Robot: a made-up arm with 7 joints.
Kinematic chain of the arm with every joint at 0, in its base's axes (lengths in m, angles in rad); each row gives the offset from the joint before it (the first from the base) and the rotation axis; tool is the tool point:
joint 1: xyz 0 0 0.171 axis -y
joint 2: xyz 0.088 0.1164 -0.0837 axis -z
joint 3: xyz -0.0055 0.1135 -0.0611 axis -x
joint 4: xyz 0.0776 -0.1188 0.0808 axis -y
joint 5: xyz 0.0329 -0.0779 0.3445 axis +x
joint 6: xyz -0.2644 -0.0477 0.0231 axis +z
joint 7: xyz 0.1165 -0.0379 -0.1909 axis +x
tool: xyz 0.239 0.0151 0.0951
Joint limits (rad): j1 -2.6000..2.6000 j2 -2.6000..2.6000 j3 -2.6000..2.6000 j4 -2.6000..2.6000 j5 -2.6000..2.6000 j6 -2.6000..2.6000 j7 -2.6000..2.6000
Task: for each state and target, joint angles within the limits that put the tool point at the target. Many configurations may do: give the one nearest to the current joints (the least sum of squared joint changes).
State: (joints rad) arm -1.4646 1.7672 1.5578 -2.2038 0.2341 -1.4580 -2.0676
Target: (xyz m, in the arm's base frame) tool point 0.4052 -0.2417 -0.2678
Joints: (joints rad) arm -1.5062 1.8007 1.7534 -2.1710 0.1151 -1.6819 -2.0963
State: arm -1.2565 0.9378 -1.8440 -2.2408 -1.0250 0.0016 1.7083
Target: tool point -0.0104 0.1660 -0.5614
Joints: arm -1.0091 1.0194 -1.9716 -2.2379 -0.9623 0.2684 1.6425
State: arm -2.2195 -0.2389 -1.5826 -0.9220 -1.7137 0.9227 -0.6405
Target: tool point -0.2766 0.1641 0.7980
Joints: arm -2.6000 -0.3252 -2.1669 -0.4156 -2.0168 1.6251 -0.8835
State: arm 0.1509 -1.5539 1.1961 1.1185 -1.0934 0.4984 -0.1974
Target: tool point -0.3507 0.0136 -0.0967
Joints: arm 0.6625 -1.5734 1.8545 0.9351 -1.1319 0.2030 -0.0893
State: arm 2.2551 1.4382 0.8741 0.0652 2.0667 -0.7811 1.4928
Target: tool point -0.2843 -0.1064 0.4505
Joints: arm 2.4301 1.8111 0.7759 -0.0954 2.1628 -0.3647 1.4773
